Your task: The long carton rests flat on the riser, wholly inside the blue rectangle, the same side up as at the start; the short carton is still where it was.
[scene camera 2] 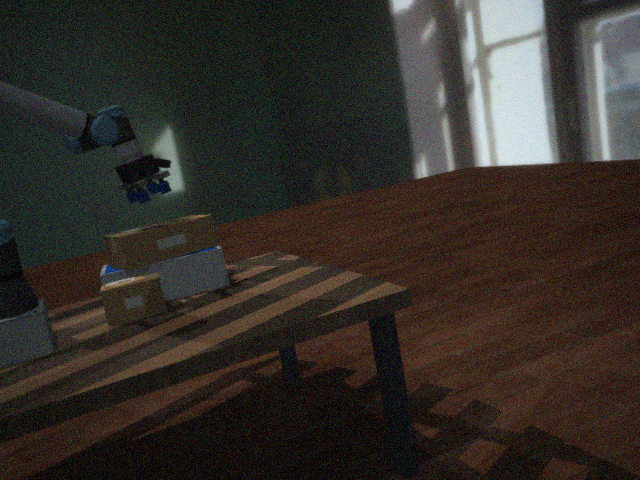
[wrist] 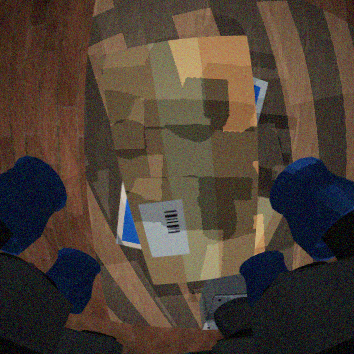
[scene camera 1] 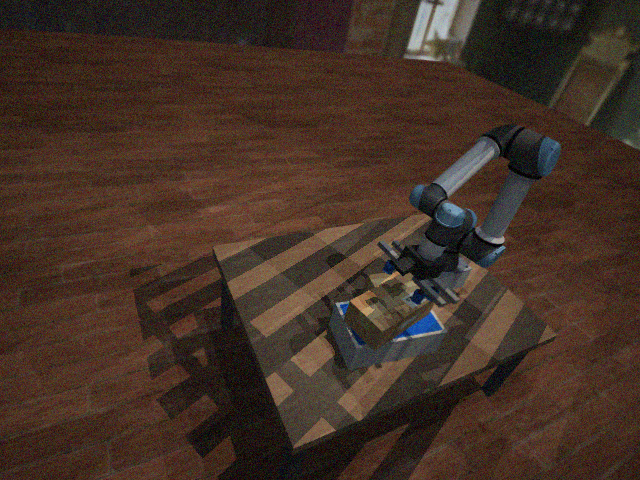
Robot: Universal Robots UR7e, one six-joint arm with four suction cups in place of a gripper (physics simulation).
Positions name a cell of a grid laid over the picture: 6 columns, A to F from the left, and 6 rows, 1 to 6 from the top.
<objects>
long carton: scene camera 2 B4; wrist D2; scene camera 1 D4
riser: scene camera 2 B4; wrist C4; scene camera 1 D5
</objects>
